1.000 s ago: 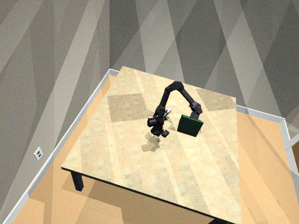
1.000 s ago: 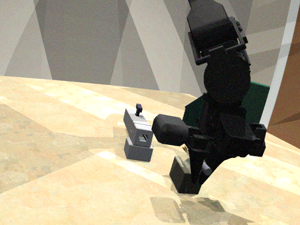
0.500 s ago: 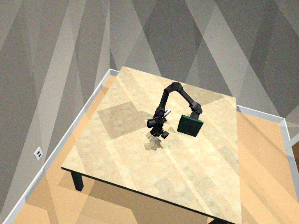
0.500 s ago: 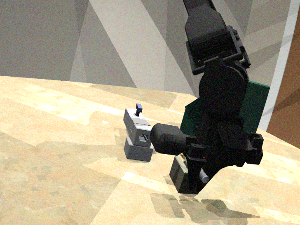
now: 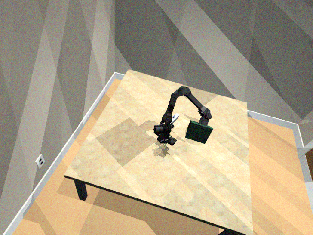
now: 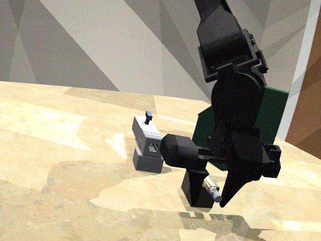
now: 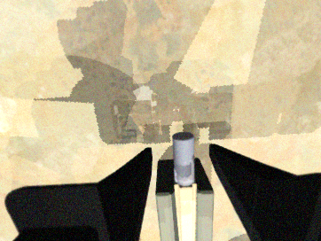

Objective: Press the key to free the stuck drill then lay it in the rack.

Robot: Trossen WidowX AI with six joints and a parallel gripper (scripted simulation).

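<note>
Now: the drill 4 cm to the right of my gripper tip, 3 cm above it and 1 cm behind it. From my gripper tip the other things lie so: grey holder 23 cm to the right, 2 cm above, 1 cm behind; then rack 5 cm to the right, 2 cm behind; then dark key 25 cm to the right, 4 cm above, 2 cm behind.
</note>
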